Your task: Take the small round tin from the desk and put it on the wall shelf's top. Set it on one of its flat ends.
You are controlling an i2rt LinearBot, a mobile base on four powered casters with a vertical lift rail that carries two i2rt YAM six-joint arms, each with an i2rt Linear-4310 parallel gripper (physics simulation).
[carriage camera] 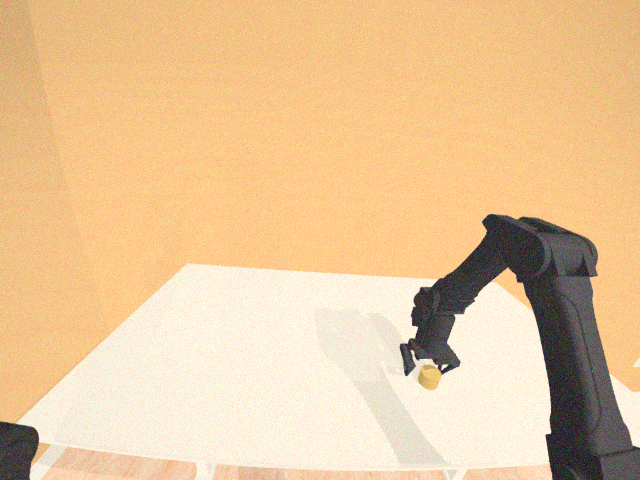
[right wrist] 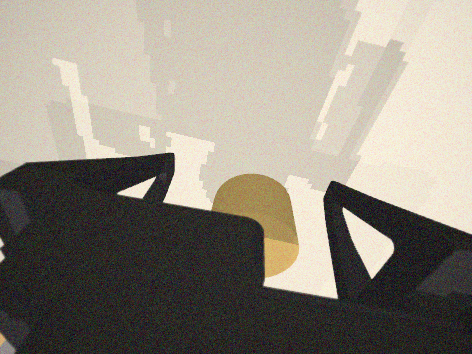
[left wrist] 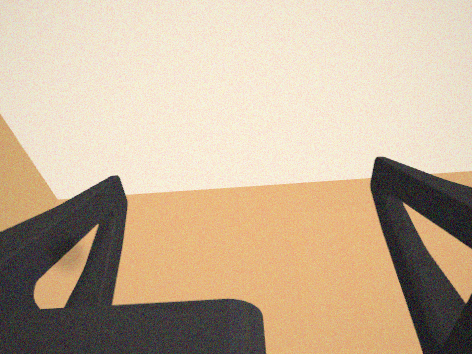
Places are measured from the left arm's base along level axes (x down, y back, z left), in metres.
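Pixels of known places: left gripper, fingertip midpoint: [left wrist: 246,180]; right gripper, fingertip midpoint: [carriage camera: 422,374] [right wrist: 250,176].
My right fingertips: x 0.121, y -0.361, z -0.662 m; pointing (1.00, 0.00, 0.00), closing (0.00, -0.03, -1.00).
Behind a point stands the place of what it marks.
The small round tin [carriage camera: 429,378] @[y -0.319, x 0.085, z -0.655 m] [right wrist: 257,202] @[y -0.363, x 0.093, z -0.666 m] is mustard yellow. It appears to stand on a flat end on the white desk [carriage camera: 232,361] @[y -0.378, x 0.121, z -0.144 m]. My right gripper [carriage camera: 426,371] @[y -0.361, x 0.121, z -0.662 m] [right wrist: 250,176] @[y -0.361, x 0.121, z -0.662 m] is open, pointing down at the tin. In the right wrist view the tin lies between the lines of the two fingers, with gaps on both sides; the gripper body hides its lower left part. I cannot tell how far the fingertips are above the desk. My left gripper [left wrist: 246,180] @[y -0.035, x -0.439, z 0.008 m] is open and empty, with the desk and tan surface beyond it. The wall shelf cannot be made out in these views.
A plain tan wall [carriage camera: 310,144] @[y -0.978, x -0.442, z -0.307 m] rises behind the desk. My right arm [carriage camera: 573,330] @[y -0.105, x -0.255, z -0.654 m] reaches over the desk's right side and casts a shadow across it. Part of my left arm [carriage camera: 16,449] @[y -0.026, x -0.124, z -0.041 m] shows at the lower left. A small white corner of something unclear [carriage camera: 637,362] @[y -0.896, x 0.687, z -2.588 m] shows at the right edge.
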